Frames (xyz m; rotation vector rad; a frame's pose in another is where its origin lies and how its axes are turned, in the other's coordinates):
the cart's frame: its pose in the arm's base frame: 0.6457 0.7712 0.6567 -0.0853 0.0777 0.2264
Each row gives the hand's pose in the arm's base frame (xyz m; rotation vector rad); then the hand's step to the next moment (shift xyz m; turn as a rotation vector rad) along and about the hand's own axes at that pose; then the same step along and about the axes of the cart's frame.
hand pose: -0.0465 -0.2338 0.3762 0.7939 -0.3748 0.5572
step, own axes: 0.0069 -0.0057 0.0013 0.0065 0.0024 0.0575
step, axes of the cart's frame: 0.0080 -0.0040 0.0016 -0.0149 -0.0413 0.0378
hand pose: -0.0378 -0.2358 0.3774 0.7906 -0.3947 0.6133
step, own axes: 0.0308 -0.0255 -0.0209 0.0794 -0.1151 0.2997
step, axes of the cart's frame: 0.0445 0.0039 -0.0064 0.0278 -0.2901 0.1563
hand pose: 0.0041 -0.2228 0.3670 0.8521 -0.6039 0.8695
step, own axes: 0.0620 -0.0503 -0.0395 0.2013 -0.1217 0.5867
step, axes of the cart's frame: 0.0855 0.0201 0.0150 -0.0015 -0.5042 0.3812
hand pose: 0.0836 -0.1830 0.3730 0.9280 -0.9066 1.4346
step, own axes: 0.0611 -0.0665 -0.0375 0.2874 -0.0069 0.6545
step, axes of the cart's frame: 0.0703 0.0429 0.0528 -0.1304 -0.5203 0.4726
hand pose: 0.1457 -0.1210 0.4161 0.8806 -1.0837 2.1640
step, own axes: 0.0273 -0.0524 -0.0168 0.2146 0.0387 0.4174
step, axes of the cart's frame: 0.0218 0.0386 0.0426 -0.1362 -0.3366 0.2999
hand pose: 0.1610 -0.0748 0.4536 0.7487 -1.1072 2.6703
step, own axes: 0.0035 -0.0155 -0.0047 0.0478 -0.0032 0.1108
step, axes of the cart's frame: 0.0026 0.0131 0.0098 -0.0223 -0.0827 0.0851
